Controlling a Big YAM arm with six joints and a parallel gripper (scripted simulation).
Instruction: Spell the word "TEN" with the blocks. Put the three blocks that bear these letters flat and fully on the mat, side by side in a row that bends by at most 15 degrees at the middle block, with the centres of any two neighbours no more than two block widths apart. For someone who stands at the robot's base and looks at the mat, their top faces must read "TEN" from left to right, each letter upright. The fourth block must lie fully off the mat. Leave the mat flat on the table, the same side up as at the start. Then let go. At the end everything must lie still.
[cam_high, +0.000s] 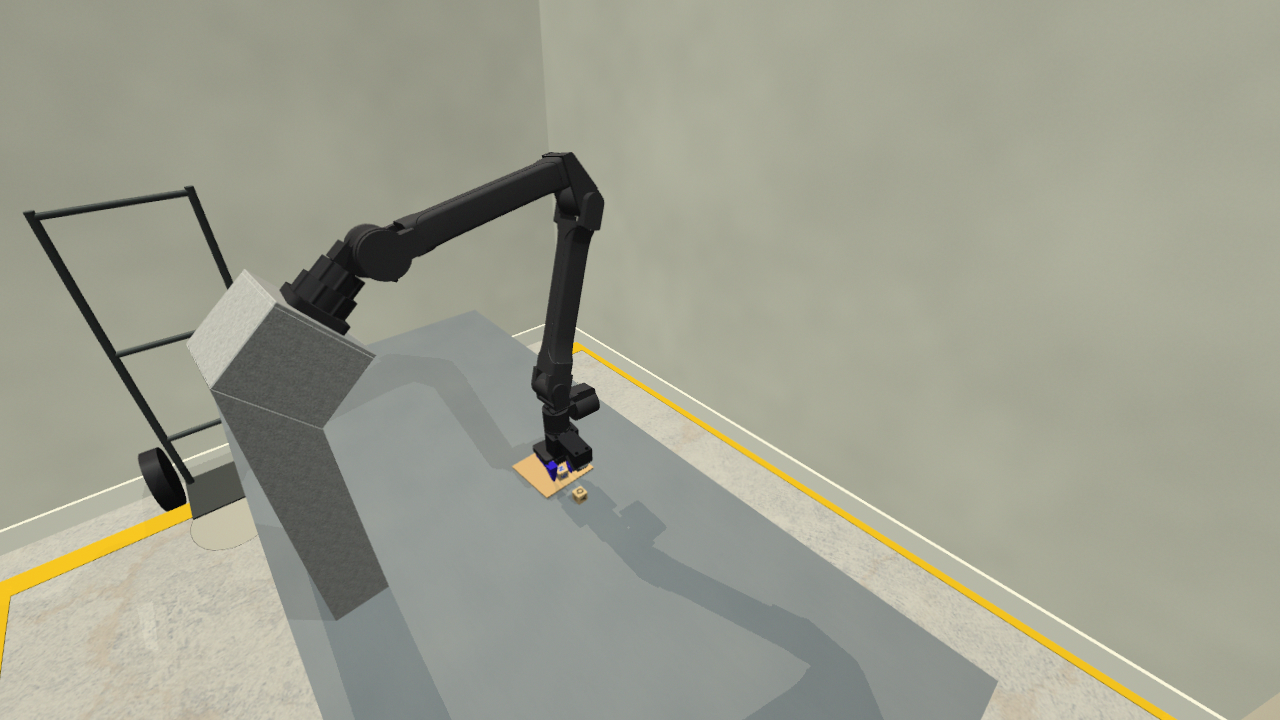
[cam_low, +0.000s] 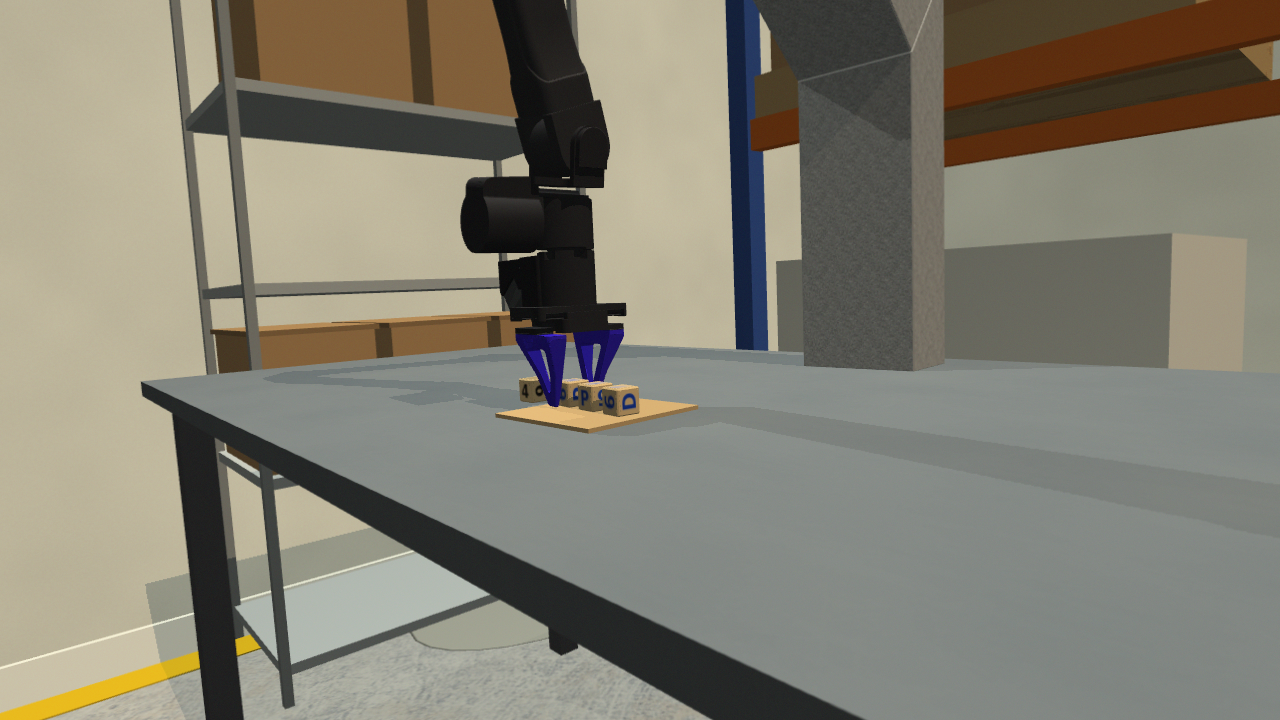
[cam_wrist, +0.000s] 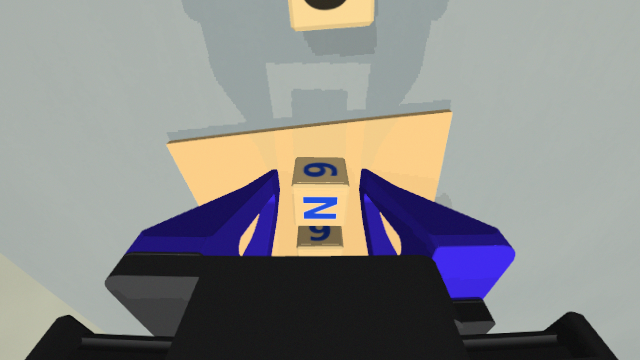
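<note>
Now: the tan mat 10 mm behind my hand, 40 mm to the left of it and 10 mm below it.
</note>
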